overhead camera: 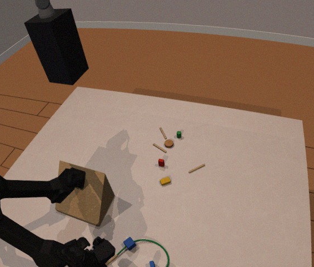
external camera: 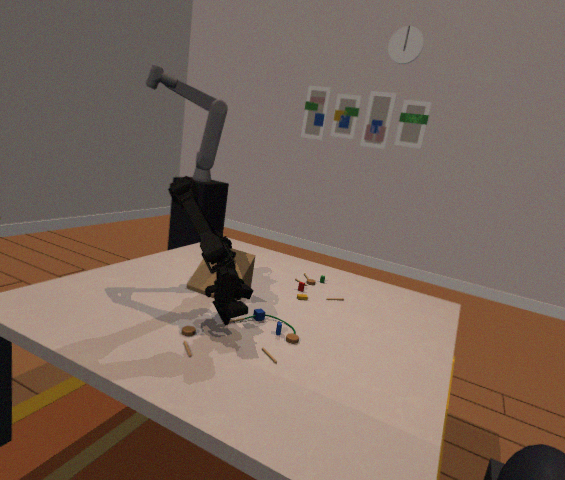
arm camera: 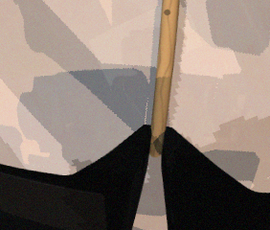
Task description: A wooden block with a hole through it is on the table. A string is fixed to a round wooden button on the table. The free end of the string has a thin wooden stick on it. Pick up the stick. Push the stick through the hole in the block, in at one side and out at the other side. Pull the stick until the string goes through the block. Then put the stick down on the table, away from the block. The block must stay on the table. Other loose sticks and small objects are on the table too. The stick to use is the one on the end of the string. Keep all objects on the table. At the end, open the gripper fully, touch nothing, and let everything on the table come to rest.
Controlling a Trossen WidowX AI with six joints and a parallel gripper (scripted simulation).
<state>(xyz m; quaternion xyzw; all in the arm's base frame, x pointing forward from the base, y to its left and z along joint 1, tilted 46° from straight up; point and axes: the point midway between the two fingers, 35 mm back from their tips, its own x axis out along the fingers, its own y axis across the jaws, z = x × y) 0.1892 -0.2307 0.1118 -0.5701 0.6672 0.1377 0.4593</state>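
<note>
Right now my gripper tip is 20 mm short of the thin wooden stick, 40 mm to the right of it and 10 mm below it. The rest, counted from my gripper tip: yellow block 90 mm ahead, 390 mm to the left, 10 mm above; then round wooden button 210 mm ahead, 60 mm to the left, 10 mm above; then blue cube 60 mm ahead, 110 mm to the left, 10 mm above.
</note>
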